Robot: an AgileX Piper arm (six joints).
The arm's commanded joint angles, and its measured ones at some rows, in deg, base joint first. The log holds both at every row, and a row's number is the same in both.
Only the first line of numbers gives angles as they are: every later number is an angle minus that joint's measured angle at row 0.
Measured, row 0:
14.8, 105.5, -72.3, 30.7, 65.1, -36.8
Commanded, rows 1 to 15:
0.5, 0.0, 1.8, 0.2, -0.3, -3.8
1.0, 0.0, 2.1, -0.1, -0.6, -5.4
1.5, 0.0, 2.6, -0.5, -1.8, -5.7
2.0, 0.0, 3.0, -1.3, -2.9, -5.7
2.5, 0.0, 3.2, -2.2, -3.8, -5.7
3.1, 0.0, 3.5, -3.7, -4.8, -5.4
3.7, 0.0, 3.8, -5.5, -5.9, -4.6
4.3, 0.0, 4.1, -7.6, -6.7, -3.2
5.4, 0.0, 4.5, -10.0, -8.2, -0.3
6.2, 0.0, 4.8, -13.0, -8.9, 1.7
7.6, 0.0, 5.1, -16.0, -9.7, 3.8
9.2, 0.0, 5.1, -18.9, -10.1, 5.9
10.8, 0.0, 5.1, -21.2, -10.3, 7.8
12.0, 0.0, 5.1, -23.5, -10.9, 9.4
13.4, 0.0, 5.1, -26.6, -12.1, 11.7
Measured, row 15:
8.7, 0.1, 4.8, -17.2, -9.5, 4.6
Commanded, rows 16 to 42:
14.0, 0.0, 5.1, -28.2, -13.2, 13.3
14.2, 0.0, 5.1, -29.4, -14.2, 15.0
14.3, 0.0, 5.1, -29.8, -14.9, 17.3
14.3, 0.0, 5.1, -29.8, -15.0, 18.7
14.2, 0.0, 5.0, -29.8, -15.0, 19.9
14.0, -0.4, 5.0, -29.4, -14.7, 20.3
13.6, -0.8, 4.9, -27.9, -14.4, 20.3
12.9, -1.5, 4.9, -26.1, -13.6, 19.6
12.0, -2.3, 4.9, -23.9, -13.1, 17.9
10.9, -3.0, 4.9, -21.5, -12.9, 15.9
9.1, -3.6, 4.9, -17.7, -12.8, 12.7
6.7, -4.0, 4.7, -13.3, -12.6, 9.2
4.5, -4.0, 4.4, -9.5, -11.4, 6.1
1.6, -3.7, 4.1, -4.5, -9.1, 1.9
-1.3, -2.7, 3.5, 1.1, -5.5, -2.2
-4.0, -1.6, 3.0, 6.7, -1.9, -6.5
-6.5, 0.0, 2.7, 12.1, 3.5, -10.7
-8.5, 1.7, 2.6, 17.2, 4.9, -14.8
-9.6, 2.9, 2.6, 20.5, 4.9, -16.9
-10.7, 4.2, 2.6, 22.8, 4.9, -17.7
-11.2, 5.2, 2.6, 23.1, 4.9, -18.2
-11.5, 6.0, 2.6, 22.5, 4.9, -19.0
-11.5, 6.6, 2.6, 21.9, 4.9, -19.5
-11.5, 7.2, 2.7, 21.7, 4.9, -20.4
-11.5, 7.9, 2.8, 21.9, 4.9, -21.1
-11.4, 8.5, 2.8, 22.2, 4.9, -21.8
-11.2, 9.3, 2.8, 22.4, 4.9, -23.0
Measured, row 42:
-11.1, 7.2, 2.8, 20.7, 3.9, -18.7
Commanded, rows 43 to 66:
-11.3, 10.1, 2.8, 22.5, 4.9, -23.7
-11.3, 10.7, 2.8, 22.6, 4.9, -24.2
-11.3, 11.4, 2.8, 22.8, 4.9, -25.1
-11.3, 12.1, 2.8, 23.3, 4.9, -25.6
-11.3, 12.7, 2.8, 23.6, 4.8, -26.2
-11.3, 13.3, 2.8, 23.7, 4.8, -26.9
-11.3, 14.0, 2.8, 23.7, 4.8, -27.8
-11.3, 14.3, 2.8, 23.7, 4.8, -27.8
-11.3, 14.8, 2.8, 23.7, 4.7, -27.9
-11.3, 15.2, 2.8, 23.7, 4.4, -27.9
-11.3, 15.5, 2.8, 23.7, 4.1, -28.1
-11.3, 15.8, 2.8, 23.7, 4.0, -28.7
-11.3, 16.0, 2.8, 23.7, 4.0, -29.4
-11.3, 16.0, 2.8, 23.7, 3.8, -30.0
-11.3, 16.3, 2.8, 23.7, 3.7, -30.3
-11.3, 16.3, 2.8, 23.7, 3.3, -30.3
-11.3, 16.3, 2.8, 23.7, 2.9, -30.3
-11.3, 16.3, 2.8, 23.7, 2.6, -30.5
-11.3, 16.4, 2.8, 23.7, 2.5, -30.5
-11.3, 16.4, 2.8, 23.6, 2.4, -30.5
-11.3, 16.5, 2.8, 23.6, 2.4, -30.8
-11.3, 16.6, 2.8, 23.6, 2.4, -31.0
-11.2, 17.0, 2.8, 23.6, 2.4, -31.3
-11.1, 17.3, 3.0, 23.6, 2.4, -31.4
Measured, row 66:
-11.1, 16.4, 2.7, 23.2, 2.6, -29.8
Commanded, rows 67 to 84:
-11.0, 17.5, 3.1, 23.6, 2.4, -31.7
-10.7, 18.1, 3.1, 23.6, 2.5, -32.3
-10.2, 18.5, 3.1, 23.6, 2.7, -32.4
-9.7, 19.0, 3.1, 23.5, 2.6, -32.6
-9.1, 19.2, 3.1, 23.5, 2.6, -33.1
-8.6, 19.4, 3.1, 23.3, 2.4, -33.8
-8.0, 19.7, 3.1, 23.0, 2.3, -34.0
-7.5, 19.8, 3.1, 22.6, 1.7, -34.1
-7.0, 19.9, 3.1, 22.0, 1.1, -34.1
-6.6, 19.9, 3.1, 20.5, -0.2, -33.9
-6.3, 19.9, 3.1, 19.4, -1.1, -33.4
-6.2, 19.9, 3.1, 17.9, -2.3, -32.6
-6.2, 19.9, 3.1, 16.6, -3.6, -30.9
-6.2, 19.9, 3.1, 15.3, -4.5, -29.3
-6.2, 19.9, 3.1, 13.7, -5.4, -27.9
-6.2, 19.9, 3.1, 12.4, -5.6, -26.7
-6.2, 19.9, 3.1, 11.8, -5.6, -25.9
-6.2, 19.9, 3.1, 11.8, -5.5, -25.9
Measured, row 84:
-6.2, 18.8, 2.6, 20.2, 0.1, -28.5
